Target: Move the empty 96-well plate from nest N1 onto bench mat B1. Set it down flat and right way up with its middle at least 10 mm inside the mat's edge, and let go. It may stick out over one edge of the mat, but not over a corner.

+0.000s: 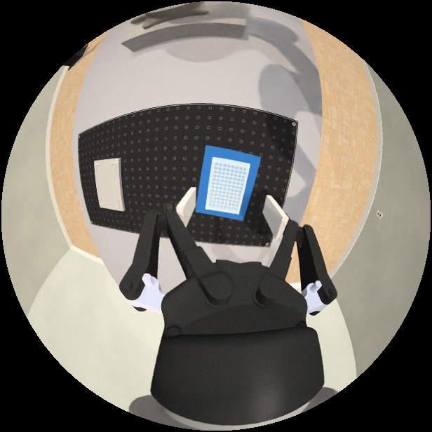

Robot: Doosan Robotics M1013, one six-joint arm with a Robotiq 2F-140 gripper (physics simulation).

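The white 96-well plate (228, 185) lies flat on the blue bench mat (252, 172), with its wells facing up and blue mat showing on all its sides. My gripper (230, 199) is open and empty above the mat, with one pale fingertip pad to the left of the plate and the other to the right, both apart from it. The nest (109, 184), a pale block, is on the left part of the black board, with no plate on it.
The black perforated board (155, 175) lies under the mat and the nest. The pale grey table top (190, 80) extends behind it. Dark shadows fall across the board's right side and the table. Wood-patterned floor shows at left and right.
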